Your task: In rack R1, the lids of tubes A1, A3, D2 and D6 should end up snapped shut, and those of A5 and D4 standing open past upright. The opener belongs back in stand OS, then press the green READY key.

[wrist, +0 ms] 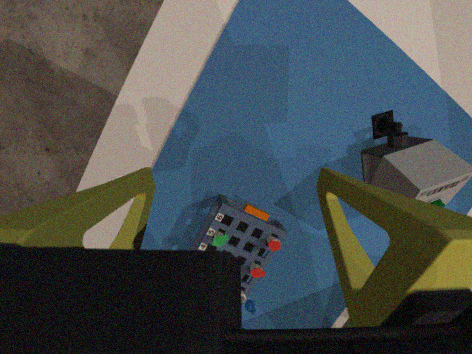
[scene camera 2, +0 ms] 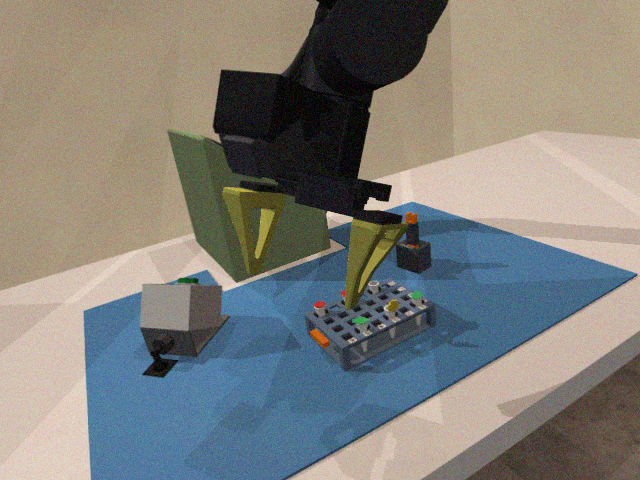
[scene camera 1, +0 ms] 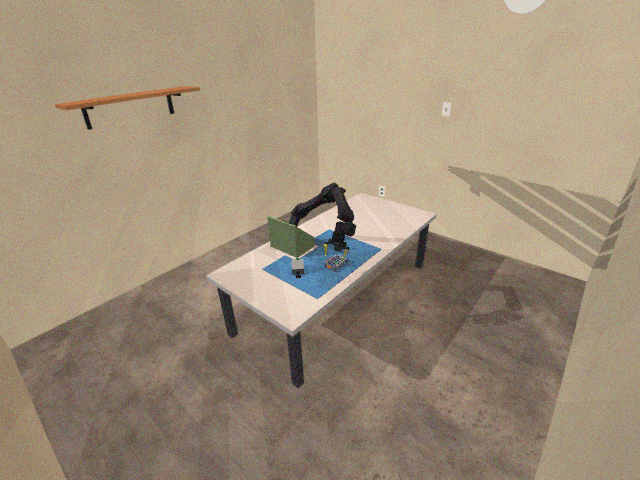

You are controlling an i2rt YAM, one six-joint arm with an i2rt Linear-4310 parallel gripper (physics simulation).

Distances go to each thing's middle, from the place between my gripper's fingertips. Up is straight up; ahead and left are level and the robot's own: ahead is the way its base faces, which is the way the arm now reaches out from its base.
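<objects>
Dark opener stand (scene camera 2: 417,260): from my hand, 27 cm to the left, 13 cm behind, 11 cm below. Grey box with green button (scene camera 2: 180,319): my hand 22 cm past it, 5 cm to the left of it, 9 cm above it.
</objects>
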